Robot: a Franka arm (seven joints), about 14 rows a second.
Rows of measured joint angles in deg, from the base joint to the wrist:
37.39 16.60 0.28 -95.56 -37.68 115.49 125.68
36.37 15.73 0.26 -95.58 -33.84 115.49 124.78
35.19 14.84 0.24 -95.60 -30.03 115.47 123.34
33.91 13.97 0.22 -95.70 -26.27 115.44 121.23
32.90 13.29 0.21 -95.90 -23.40 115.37 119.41
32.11 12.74 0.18 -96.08 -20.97 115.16 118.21
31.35 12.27 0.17 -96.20 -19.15 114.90 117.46
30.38 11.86 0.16 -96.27 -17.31 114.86 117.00
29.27 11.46 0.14 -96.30 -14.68 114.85 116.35
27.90 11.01 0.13 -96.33 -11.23 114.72 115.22
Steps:
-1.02 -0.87 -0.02 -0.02 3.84 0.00 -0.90
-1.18 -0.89 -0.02 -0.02 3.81 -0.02 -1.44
-1.28 -0.87 -0.02 -0.10 3.76 -0.03 -2.11
-1.01 -0.68 -0.01 -0.20 2.87 -0.07 -1.82
-0.79 -0.55 -0.03 -0.18 2.43 -0.21 -1.20
-0.76 -0.47 -0.01 -0.12 1.82 -0.26 -0.75
-0.97 -0.41 -0.01 -0.07 1.84 -0.04 -0.46
-1.11 -0.40 -0.02 -0.03 2.63 -0.01 -0.65
-1.37 -0.45 -0.01 -0.03 3.45 -0.13 -1.13

